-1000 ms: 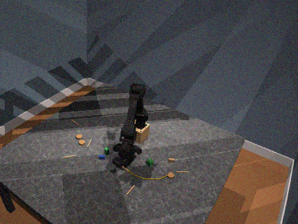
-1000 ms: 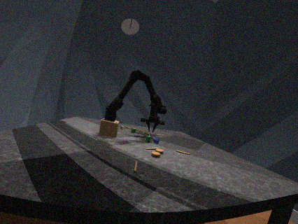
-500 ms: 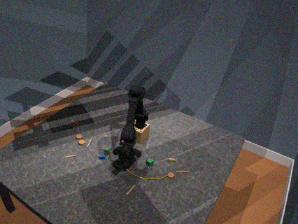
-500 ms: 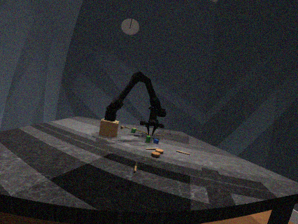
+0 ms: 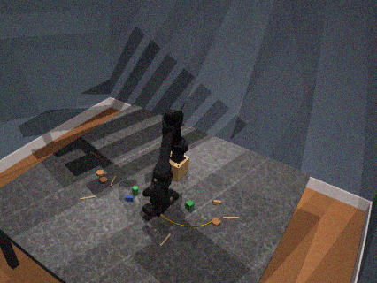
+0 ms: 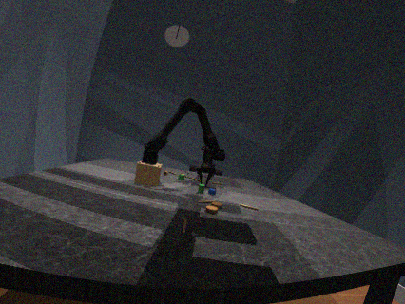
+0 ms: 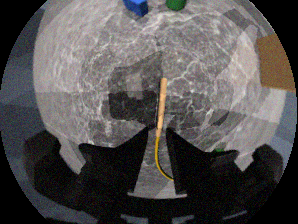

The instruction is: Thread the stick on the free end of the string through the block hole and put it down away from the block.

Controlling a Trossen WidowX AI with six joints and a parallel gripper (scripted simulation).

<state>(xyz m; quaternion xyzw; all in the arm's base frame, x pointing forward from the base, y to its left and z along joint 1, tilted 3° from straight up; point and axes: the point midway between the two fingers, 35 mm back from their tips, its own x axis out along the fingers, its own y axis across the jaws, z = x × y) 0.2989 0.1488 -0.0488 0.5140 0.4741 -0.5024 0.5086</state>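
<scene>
My gripper tip is 140 mm past the green block, 70 mm to the right of it and 10 mm below it. The rest, counted from my gripper tip: blue piece (30 mm ahead, 170 mm to the right, 10 mm above); then green cylinder (20 mm behind, 190 mm to the right, 20 mm above); then thin wooden stick (10 mm to the right).
</scene>
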